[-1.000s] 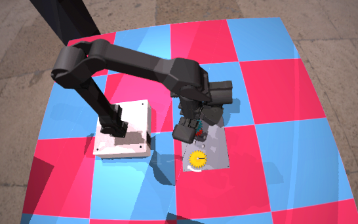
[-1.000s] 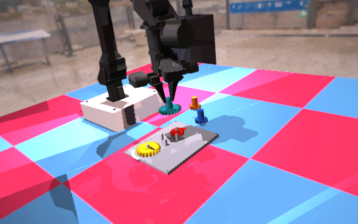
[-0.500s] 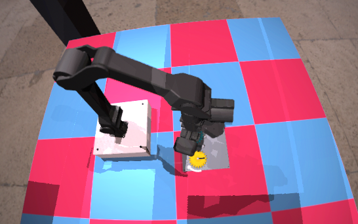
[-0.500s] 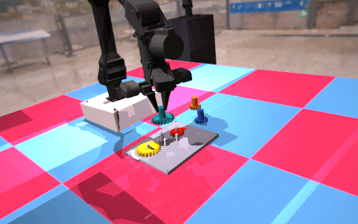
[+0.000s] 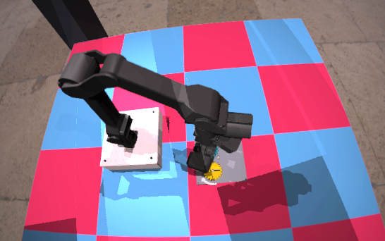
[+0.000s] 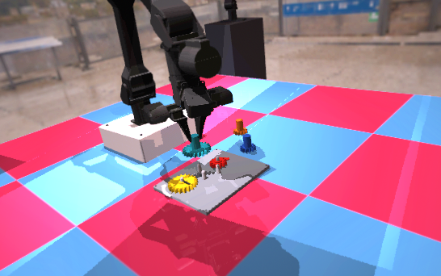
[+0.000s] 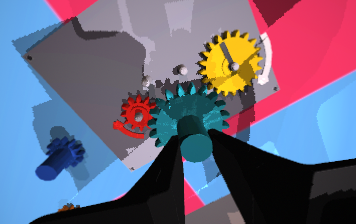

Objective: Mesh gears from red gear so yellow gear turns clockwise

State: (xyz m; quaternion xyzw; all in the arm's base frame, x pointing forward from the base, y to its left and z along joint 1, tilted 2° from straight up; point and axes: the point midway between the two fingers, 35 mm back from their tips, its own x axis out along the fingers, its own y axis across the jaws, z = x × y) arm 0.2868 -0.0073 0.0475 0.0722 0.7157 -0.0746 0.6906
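My gripper tip is 10 mm short of the red gear, 50 mm to the right of it and 70 mm above it. Round my gripper tip: teal gear 10 mm below; then yellow striped gear 20 mm ahead, 60 mm to the right, 70 mm below; then blue gear 10 mm behind, 160 mm to the left, 70 mm below.
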